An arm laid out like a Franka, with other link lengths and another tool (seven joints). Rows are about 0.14 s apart.
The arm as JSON. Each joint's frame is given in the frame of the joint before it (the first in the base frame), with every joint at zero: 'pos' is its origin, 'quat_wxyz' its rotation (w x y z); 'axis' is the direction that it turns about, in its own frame. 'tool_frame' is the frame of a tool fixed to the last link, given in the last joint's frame.
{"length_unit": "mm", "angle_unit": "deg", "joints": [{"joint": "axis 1", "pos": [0.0, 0.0, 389.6], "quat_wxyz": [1.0, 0.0, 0.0, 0.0], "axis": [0.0, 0.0, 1.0]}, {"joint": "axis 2", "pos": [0.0, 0.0, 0.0], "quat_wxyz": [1.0, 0.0, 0.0, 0.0], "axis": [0.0, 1.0, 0.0]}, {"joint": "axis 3", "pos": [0.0, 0.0, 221.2], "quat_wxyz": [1.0, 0.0, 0.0, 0.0], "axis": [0.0, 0.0, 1.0]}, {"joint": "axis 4", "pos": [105.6, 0.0, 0.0], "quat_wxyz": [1.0, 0.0, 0.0, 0.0], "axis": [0.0, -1.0, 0.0]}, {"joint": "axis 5", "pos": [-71.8, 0.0, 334.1], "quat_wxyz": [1.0, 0.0, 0.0, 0.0], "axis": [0.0, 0.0, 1.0]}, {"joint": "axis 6", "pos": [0.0, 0.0, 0.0], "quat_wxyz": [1.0, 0.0, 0.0, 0.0], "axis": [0.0, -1.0, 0.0]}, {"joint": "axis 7", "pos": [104.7, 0.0, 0.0], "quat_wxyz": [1.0, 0.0, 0.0, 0.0], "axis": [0.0, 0.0, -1.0]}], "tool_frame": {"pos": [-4.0, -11.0, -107.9], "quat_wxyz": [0.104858, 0.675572, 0.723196, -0.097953]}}
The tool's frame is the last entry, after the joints.
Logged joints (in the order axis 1, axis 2, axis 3, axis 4, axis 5, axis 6, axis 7), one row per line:
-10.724 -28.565 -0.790 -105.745 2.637 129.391 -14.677
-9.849 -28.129 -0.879 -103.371 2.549 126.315 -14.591
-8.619 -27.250 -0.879 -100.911 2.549 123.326 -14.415
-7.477 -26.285 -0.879 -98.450 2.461 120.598 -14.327
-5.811 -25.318 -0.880 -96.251 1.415 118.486 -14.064
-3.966 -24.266 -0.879 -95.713 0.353 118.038 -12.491
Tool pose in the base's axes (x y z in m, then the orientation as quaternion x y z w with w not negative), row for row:
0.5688 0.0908 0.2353 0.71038 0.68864 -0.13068 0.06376
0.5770 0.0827 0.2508 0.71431 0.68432 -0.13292 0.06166
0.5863 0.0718 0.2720 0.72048 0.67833 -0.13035 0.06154
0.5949 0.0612 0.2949 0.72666 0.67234 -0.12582 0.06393
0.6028 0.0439 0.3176 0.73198 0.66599 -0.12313 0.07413
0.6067 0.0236 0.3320 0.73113 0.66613 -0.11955 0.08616
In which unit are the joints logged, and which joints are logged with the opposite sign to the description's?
The joints are logged in degrees. Opposite sign: axis 1, axis 2, axis 7.
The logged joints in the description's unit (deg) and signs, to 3 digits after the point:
10.724 28.565 -0.790 -105.745 2.637 129.391 14.677
9.849 28.129 -0.879 -103.371 2.549 126.315 14.591
8.619 27.250 -0.879 -100.911 2.549 123.326 14.415
7.477 26.285 -0.879 -98.450 2.461 120.598 14.327
5.811 25.318 -0.880 -96.251 1.415 118.486 14.064
3.966 24.266 -0.879 -95.713 0.353 118.038 12.491

